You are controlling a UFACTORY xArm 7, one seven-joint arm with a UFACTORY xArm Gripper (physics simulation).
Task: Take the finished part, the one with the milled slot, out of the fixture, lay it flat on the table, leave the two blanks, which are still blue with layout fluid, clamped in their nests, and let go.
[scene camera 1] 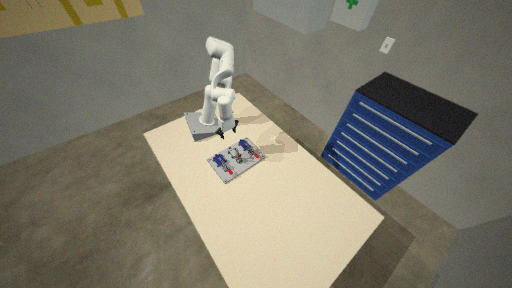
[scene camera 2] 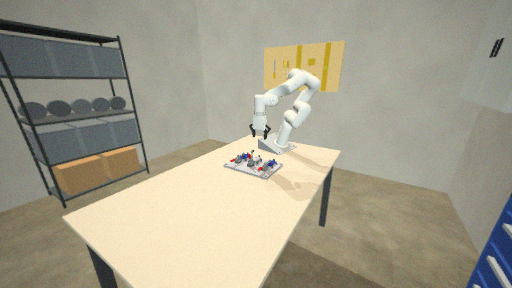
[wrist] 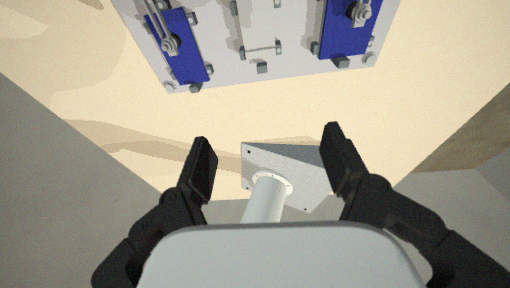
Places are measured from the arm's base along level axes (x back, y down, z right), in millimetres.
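Pixels of known places: gripper, fingertip midpoint: (scene camera 1: 228, 134) (scene camera 2: 259, 138) (wrist: 264, 142); arm's base at its link origin: (scene camera 1: 206, 121) (scene camera 2: 280, 143) (wrist: 272, 182).
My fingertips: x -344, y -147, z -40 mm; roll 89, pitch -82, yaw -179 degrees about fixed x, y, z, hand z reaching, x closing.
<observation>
For each thing: its top centre in the pictures, then the offset to it from my fingertips.
- fixture plate at its top centre: (scene camera 2: 253, 164) (scene camera 1: 236, 157) dx -83, dy +170, dz -10 mm
- pale finished part at its top centre: (wrist: 258, 32) dx -41, dy +144, dz -4 mm
The fixture plate (scene camera 1: 225, 178) (scene camera 2: 245, 170) (wrist: 220, 50) lies on the table. A pale finished part (wrist: 260, 25) sits in the middle nest; its upper end is cut off in the wrist view, and no clamp arm crosses the visible stretch. A blue blank (scene camera 1: 220, 160) (wrist: 182, 47) is clamped in one outer nest, and another blue blank (scene camera 1: 243, 144) (wrist: 347, 32) is clamped in the other. My gripper (scene camera 1: 228, 130) (scene camera 2: 260, 136) (wrist: 264, 142) is open and empty. It hangs above the table between the fixture and the arm's base, clear of the part.
The arm's grey base (scene camera 1: 202, 134) (scene camera 2: 270, 145) (wrist: 300, 175) stands behind the fixture at the table's end. Red-handled toggle clamps rise from the plate. A blue drawer cabinet (scene camera 1: 385, 145) stands beside the table, and a shelf rack (scene camera 2: 131, 95) stands by the wall.
</observation>
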